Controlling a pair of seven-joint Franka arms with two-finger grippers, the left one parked.
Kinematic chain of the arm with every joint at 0, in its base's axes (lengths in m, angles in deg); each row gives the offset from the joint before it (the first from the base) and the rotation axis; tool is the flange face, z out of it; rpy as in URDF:
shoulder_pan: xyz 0 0 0.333 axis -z
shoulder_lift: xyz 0 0 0 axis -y
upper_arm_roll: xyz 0 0 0.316 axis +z
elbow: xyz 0.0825 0 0 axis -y
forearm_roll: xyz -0.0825 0 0.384 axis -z
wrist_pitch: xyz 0 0 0 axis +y
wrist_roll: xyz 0.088 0 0 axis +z
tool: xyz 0 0 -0.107 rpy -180 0 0
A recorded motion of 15 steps. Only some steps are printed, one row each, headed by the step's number.
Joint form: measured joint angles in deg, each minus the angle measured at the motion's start. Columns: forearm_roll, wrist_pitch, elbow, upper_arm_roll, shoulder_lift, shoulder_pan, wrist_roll.
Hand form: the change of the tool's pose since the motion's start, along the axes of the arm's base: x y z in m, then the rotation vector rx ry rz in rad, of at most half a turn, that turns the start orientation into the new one. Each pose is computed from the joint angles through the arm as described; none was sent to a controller.
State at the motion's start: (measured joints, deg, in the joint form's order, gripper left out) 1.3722 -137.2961 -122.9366 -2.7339 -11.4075 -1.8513 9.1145
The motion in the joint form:
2: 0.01 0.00 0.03 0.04 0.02 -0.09 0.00
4: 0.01 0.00 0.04 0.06 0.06 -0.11 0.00
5: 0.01 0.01 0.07 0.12 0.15 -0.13 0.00
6: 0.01 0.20 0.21 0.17 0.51 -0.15 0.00
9: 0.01 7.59 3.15 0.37 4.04 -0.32 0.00
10: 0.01 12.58 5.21 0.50 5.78 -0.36 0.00
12: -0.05 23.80 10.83 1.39 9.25 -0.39 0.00
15: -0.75 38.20 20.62 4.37 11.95 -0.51 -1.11
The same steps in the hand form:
2: 0.0002 0.0013 0.0004 0.0000 -0.0009 0.0024
4: 0.0003 0.0017 0.0009 0.0001 -0.0017 0.0031
5: 0.0004 0.0025 0.0020 0.0004 -0.0036 0.0045
6: 0.0009 0.0032 0.0063 0.0007 -0.0090 0.0056
9: 0.0019 0.0064 0.0519 0.0020 0.0070 0.0091
10: 0.0007 0.0078 0.0775 0.0024 0.0278 0.0101
12: -0.0042 0.0161 0.1401 0.0037 0.0650 0.0213
15: -0.0151 0.0464 0.2263 0.0121 0.0983 0.0484

